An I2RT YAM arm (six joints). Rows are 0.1 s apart.
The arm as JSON. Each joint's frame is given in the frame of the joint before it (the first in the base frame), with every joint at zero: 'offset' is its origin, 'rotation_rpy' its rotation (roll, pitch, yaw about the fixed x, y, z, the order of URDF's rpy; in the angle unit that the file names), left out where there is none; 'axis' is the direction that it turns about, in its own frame. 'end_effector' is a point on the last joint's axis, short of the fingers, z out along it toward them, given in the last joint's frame.
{
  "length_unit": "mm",
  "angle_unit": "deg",
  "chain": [
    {
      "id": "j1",
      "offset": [
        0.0,
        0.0,
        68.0
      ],
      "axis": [
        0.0,
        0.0,
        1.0
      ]
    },
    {
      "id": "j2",
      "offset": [
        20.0,
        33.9,
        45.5
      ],
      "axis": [
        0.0,
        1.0,
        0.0
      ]
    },
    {
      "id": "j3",
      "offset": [
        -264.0,
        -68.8,
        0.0
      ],
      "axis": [
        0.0,
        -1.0,
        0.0
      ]
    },
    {
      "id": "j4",
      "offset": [
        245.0,
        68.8,
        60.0
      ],
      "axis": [
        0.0,
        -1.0,
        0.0
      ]
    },
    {
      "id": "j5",
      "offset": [
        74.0,
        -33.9,
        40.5
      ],
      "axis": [
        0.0,
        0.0,
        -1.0
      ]
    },
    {
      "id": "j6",
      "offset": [
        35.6,
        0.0,
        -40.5
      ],
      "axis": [
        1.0,
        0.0,
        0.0
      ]
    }
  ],
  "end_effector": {
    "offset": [
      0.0,
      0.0,
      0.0
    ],
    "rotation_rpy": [
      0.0,
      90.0,
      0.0
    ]
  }
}
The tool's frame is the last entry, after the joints.
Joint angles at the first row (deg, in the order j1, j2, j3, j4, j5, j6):
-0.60, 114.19, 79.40, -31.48, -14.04, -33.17
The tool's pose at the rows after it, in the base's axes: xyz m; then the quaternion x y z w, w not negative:
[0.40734 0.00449 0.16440 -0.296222 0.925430 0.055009 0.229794]
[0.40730 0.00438 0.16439 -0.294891 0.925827 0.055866 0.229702]
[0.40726 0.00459 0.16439 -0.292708 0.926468 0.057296 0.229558]
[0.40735 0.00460 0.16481 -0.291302 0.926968 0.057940 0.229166]
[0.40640 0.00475 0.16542 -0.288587 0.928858 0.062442 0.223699]
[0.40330 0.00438 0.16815 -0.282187 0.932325 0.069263 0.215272]
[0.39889 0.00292 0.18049 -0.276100 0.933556 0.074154 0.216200]
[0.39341 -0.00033 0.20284 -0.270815 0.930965 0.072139 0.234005]
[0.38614 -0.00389 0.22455 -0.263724 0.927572 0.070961 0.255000]
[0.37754 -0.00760 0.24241 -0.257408 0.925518 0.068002 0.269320]
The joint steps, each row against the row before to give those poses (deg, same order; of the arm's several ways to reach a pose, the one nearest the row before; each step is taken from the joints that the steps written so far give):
0.02, 0.00, -0.01, 0.00, 0.04, 0.05
-0.02, 0.00, 0.00, -0.03, -0.06, 0.15
0.02, 0.00, 0.01, -0.02, -0.09, 0.31
0.00, 0.00, 0.10, -0.15, -0.02, 0.17
0.00, -0.02, 0.24, -0.98, -0.24, 0.33
-0.09, -0.50, 0.11, -1.71, -0.35, 0.68
-0.26, -1.77, 0.42, -2.19, -0.53, 0.56
-0.52, -3.15, 0.57, -1.64, -0.44, 0.37
-0.62, -3.35, 0.17, -1.07, -0.63, 0.60
-0.63, -3.01, -0.02, -1.28, -0.26, 0.35

